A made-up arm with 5 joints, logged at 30 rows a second.
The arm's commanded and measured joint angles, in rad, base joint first. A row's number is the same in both.
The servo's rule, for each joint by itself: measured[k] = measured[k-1] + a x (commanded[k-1-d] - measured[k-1]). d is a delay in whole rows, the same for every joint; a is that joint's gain. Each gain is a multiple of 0.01, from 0.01 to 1. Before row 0 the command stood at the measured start. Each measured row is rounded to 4 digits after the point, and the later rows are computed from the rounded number. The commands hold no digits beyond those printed.
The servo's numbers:
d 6
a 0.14 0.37 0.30 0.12 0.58
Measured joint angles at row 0:
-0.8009 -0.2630 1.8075 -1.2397 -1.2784
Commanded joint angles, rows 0 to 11:
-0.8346 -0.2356 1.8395 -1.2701 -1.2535
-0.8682 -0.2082 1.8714 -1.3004 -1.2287
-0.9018 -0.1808 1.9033 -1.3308 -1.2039
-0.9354 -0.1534 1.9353 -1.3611 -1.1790
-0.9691 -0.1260 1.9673 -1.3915 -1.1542
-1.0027 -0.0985 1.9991 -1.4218 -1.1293
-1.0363 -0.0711 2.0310 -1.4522 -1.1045
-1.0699 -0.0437 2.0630 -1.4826 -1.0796
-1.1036 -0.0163 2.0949 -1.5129 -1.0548
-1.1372 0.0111 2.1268 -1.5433 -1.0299
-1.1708 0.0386 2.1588 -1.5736 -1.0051
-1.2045 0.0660 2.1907 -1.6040 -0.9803
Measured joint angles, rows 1 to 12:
-0.8009 -0.2630 1.8075 -1.2397 -1.2784
-0.8009 -0.2630 1.8075 -1.2397 -1.2784
-0.8009 -0.2630 1.8075 -1.2397 -1.2784
-0.8009 -0.2630 1.8075 -1.2397 -1.2784
-0.8009 -0.2630 1.8075 -1.2397 -1.2784
-0.8009 -0.2630 1.8075 -1.2397 -1.2784
-0.8056 -0.2529 1.8171 -1.2433 -1.2640
-0.8144 -0.2364 1.8334 -1.2502 -1.2435
-0.8266 -0.2158 1.8544 -1.2599 -1.2205
-0.8418 -0.1927 1.8787 -1.2720 -1.1964
-0.8596 -0.1680 1.9053 -1.2863 -1.1719
-0.8796 -0.1423 1.9334 -1.3026 -1.1472

